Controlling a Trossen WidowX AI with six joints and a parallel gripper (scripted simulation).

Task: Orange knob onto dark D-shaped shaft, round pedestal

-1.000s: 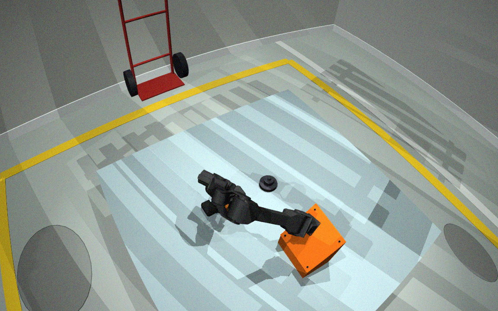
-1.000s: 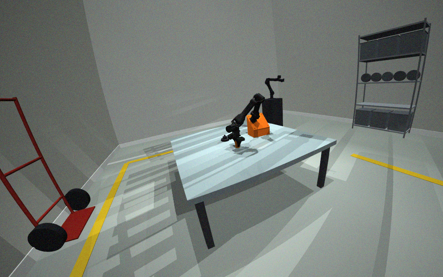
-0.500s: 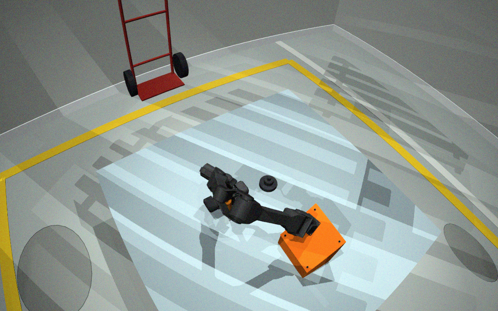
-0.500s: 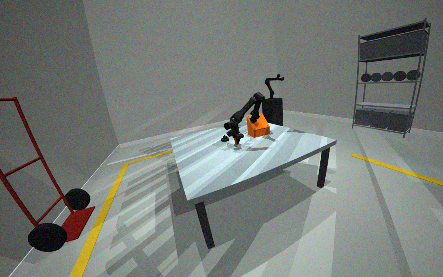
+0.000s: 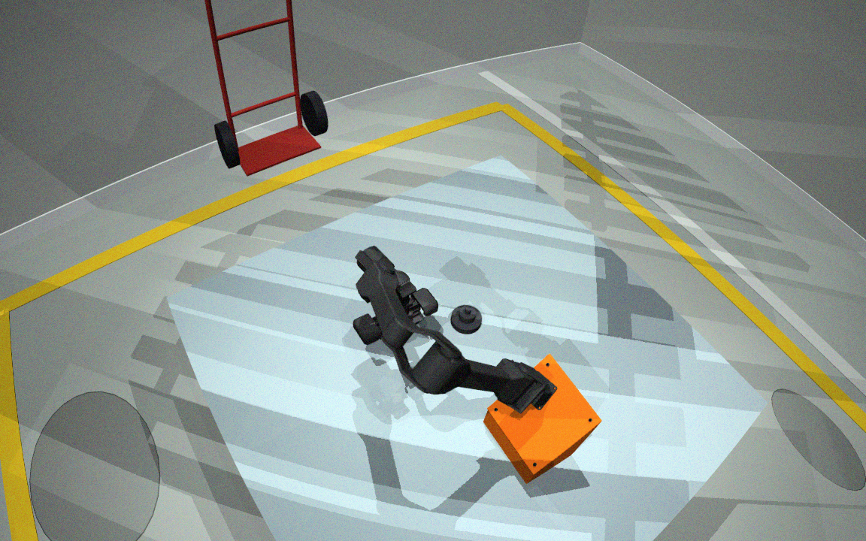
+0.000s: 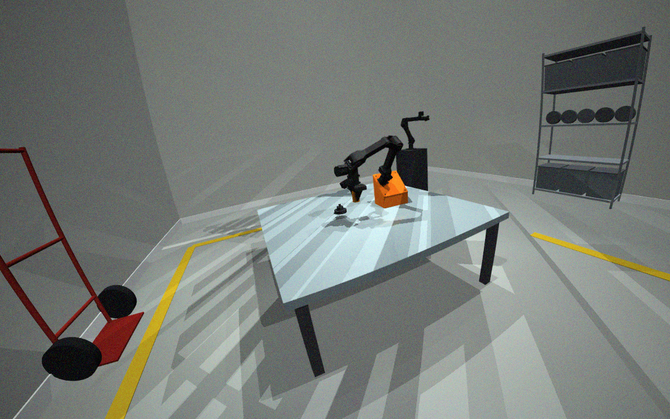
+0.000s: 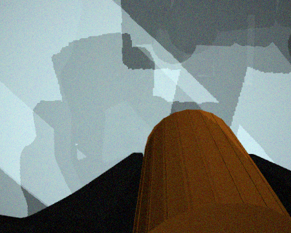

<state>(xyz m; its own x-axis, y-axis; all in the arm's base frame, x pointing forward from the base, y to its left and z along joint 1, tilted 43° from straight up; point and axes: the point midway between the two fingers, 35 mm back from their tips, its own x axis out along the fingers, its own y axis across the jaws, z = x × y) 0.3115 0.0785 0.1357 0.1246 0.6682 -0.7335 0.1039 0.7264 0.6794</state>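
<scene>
My gripper tip is 230 mm to the left of the round dark pedestal and 100 mm above it. From my gripper tip the other things lie so: orange knob: 20 mm above.
</scene>
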